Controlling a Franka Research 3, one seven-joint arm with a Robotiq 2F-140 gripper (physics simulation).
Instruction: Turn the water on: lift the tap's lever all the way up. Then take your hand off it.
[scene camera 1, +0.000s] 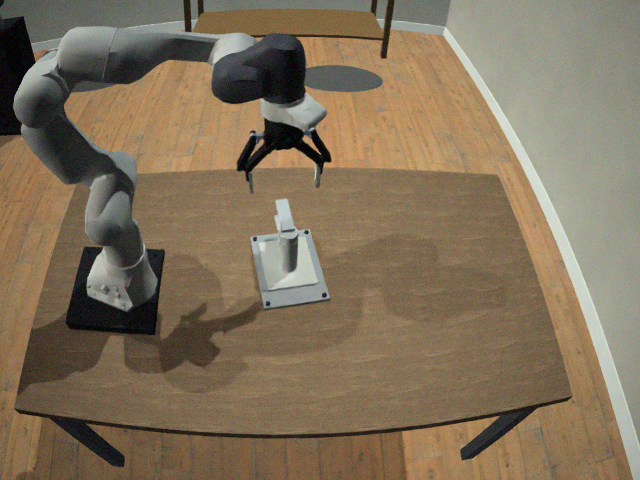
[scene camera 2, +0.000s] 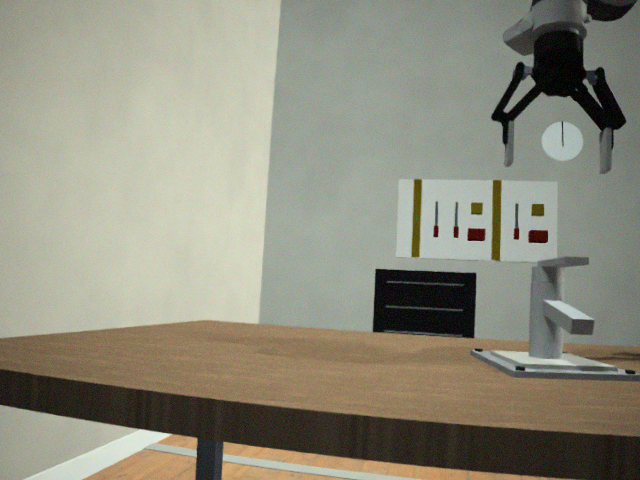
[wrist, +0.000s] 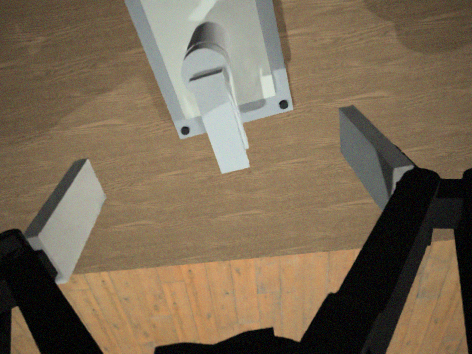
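Note:
The tap's pale grey body stands upright on its base plate. Its flat lever sticks out from the top, about level, above the spout. The spout is mostly hidden under the lever in the wrist view. My gripper is open and empty, pointing down. It is well above the lever, not touching it. In the wrist view the lever shows between the two spread fingers.
The tap's plate rests on a wooden table. The arm's black base stands on the table to the left of the tap in scene camera 1. A black drawer cabinet and a tool board are far behind.

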